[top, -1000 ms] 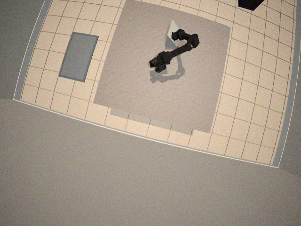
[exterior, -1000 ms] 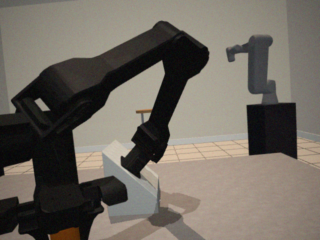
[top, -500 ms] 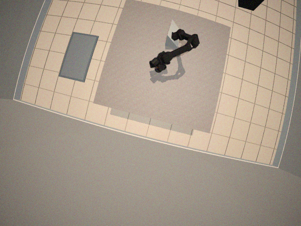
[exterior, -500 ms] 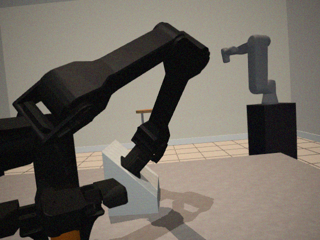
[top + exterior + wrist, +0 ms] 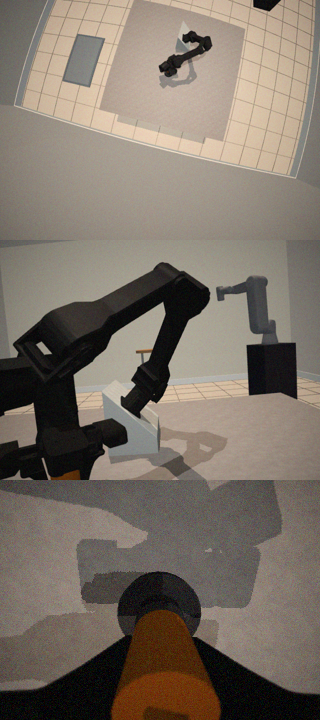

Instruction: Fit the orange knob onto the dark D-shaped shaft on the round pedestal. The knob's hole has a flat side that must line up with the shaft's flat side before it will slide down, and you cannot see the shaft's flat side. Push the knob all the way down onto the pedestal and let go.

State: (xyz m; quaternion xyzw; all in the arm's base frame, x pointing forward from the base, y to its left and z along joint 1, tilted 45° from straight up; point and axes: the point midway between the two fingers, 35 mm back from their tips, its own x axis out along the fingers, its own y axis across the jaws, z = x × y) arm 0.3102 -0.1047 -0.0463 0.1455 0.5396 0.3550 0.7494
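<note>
Right now my gripper tip is 20 mm below the orange knob. Also, from my gripper tip: dark round pedestal (40 mm below).
</note>
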